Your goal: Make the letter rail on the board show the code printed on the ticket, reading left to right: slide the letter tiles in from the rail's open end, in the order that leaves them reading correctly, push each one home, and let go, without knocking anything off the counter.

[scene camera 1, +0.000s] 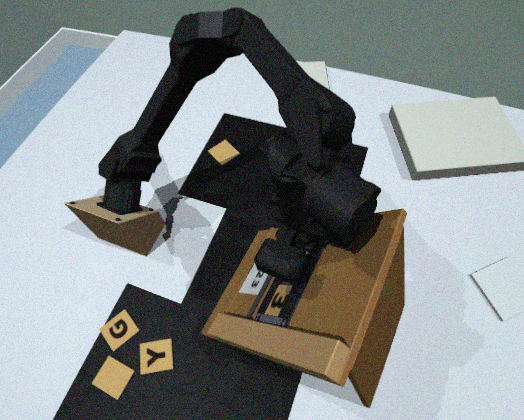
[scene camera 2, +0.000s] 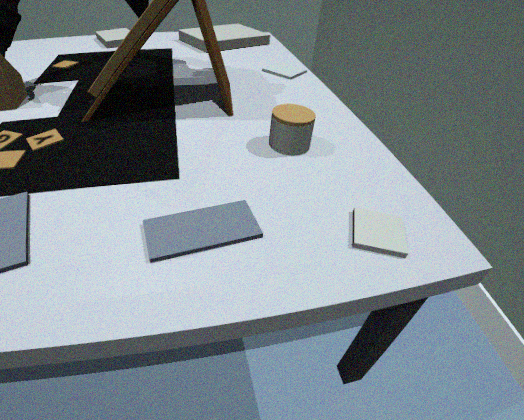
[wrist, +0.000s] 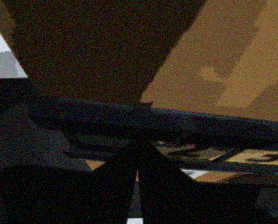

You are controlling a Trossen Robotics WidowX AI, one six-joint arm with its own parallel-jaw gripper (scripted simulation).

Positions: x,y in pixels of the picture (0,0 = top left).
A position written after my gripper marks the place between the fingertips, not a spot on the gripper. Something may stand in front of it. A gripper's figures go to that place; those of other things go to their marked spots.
Labels:
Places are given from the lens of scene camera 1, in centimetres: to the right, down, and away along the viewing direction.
my gripper (scene camera 1: 306,245): 7, 6, 58
blank tile (scene camera 1: 113,377): -27, 30, 63
sloped brown board (scene camera 1: 339,320): 9, 13, 43
The marked spots on the sloped brown board and the blank tile are 45 cm apart.

